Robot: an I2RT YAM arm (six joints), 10 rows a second.
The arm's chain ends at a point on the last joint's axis. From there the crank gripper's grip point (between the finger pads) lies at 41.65 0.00 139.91 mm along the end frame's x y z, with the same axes.
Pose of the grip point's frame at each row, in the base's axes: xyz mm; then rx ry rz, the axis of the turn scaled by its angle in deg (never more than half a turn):
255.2 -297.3 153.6 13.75 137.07 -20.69
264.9 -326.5 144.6 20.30 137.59 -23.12
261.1 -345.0 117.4 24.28 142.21 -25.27
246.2 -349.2 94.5 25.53 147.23 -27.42
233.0 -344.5 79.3 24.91 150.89 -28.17
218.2 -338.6 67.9 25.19 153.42 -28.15
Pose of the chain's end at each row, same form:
199.9 -255.4 282.0 13.75 137.07 -20.69
215.7 -280.1 274.0 20.30 137.59 -23.12
226.0 -297.5 250.9 24.28 142.21 -25.27
224.9 -301.3 230.7 25.53 147.23 -27.42
220.3 -297.5 216.9 24.91 150.89 -28.17
211.5 -293.2 206.5 25.19 153.42 -28.15

